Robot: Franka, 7 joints.
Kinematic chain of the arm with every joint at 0, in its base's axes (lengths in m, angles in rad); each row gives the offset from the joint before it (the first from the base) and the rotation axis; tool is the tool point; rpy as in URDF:
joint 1: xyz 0 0 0.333 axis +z
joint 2: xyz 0 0 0 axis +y
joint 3: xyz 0 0 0.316 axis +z
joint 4: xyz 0.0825 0 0 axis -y
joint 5: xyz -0.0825 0 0.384 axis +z
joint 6: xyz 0 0 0 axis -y
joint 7: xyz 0.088 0 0 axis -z
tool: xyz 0 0 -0.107 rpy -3.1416 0 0
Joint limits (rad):
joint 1: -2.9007..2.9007
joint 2: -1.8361..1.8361
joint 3: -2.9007..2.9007
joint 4: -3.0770..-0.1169
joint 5: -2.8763..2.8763
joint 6: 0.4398..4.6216
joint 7: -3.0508..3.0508
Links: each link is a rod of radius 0.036 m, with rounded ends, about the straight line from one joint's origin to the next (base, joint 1, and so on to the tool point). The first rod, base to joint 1, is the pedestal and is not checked.
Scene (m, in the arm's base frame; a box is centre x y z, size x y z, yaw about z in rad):
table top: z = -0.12
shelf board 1: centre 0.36 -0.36 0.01 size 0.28 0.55 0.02 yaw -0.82
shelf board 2: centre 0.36 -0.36 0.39 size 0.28 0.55 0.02 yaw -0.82
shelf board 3: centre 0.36 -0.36 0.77 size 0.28 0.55 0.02 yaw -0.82
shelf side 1: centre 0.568 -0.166 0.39 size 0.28 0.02 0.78 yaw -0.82
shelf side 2: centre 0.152 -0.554 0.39 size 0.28 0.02 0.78 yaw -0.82
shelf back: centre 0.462 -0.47 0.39 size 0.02 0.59 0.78 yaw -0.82
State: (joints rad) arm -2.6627 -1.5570 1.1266 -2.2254 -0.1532 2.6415 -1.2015
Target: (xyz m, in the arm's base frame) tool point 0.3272 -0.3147 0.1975
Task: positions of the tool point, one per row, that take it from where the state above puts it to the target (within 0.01 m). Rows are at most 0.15 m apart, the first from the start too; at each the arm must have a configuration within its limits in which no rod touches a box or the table.
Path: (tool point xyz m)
1: 0.2341 -0.3585 0.6063
2: 0.1528 -0.3084 0.6148
3: 0.0696 -0.2664 0.5939
4: 0.0862 -0.2975 0.4718
5: 0.0896 -0.2806 0.3622
6: 0.0735 -0.2367 0.2865
7: 0.2063 -0.2901 0.2755
8: 0.3272 -0.3147 0.1975

